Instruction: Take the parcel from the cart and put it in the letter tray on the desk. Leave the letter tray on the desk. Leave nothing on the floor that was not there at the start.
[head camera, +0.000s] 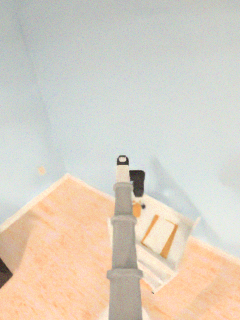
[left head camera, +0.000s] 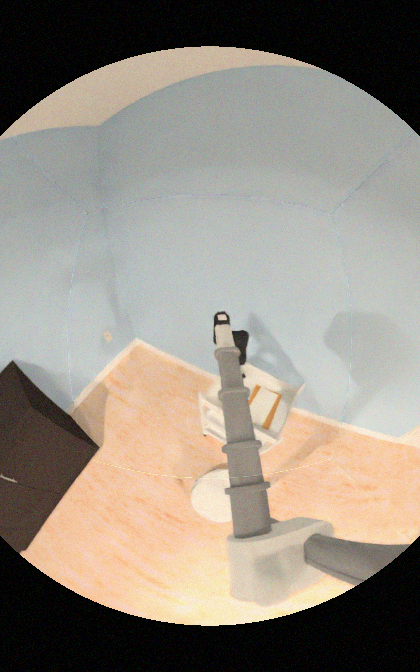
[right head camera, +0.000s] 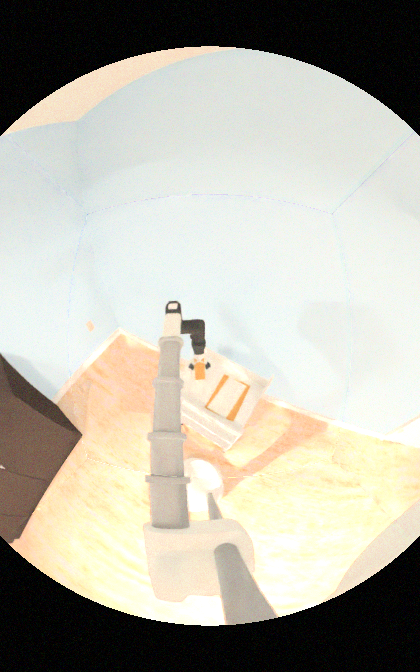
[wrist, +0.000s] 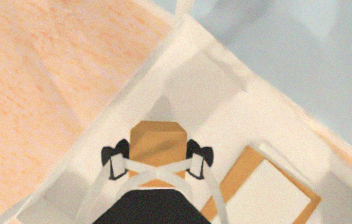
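Observation:
The orange-brown parcel is a small box with cut corners, at the cart's left part. My gripper points down over the white cart. Its two dark fingertips press against the parcel's two opposite sides, so it is shut on the parcel. Whether the parcel touches the cart top, I cannot tell. In the left head camera view the arm hides the parcel. The letter tray cannot be made out in these views.
An orange item with a white top lies on the cart, right of the parcel. Dark brown furniture stands at the left. A pale round object is below the arm. A blue wall rises behind the cart.

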